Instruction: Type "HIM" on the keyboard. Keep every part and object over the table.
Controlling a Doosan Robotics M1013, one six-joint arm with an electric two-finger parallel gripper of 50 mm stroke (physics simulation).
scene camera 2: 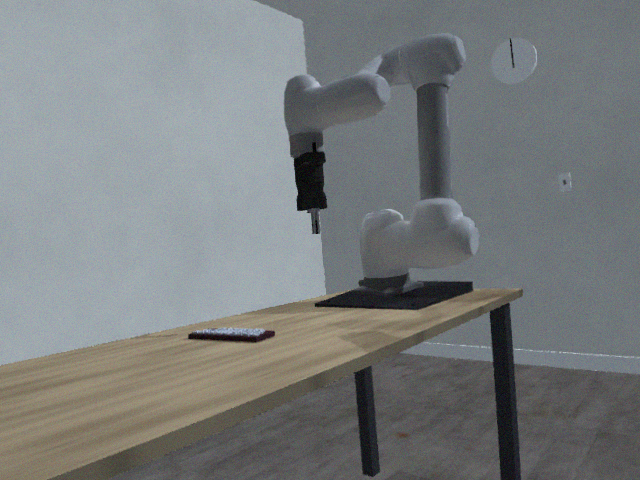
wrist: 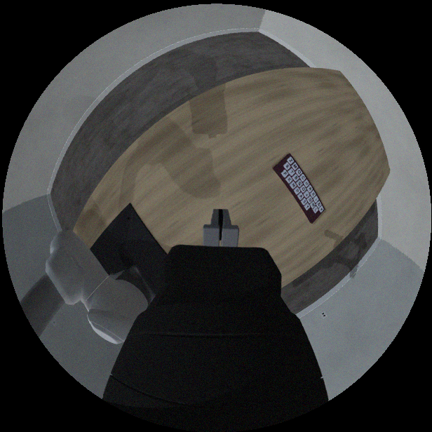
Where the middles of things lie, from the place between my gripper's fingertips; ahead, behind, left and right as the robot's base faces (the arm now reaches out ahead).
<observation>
Now: hand 23 cm short of the keyboard (scene camera 2: 225, 334), 22 cm above it and 8 cm to the left of it.
</observation>
